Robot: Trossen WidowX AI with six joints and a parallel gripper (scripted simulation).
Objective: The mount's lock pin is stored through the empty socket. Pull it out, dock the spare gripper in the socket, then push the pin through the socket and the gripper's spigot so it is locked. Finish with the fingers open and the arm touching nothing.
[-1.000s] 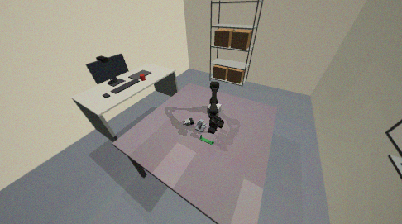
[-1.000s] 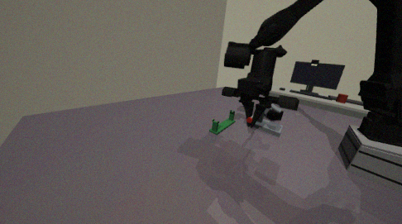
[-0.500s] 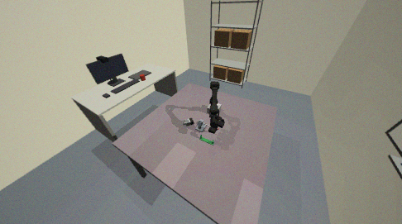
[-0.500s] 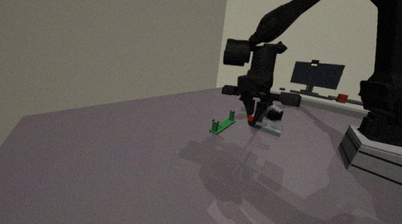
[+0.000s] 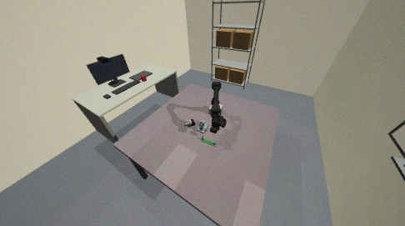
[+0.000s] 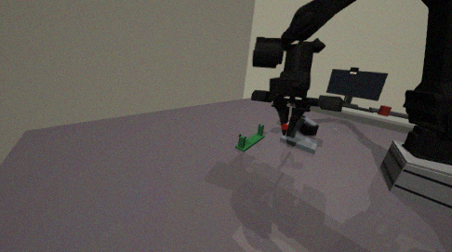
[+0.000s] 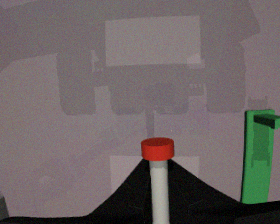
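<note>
My gripper tip is now 11 cm short of the green cradle, 6 cm to the left of it and 6 cm above it. The rest, counted from my gripper tip: mount (17 cm to the right, 3 cm below, 2 cm behind); then spare gripper (32 cm to the right, 6 cm below, 3 cm behind).
</note>
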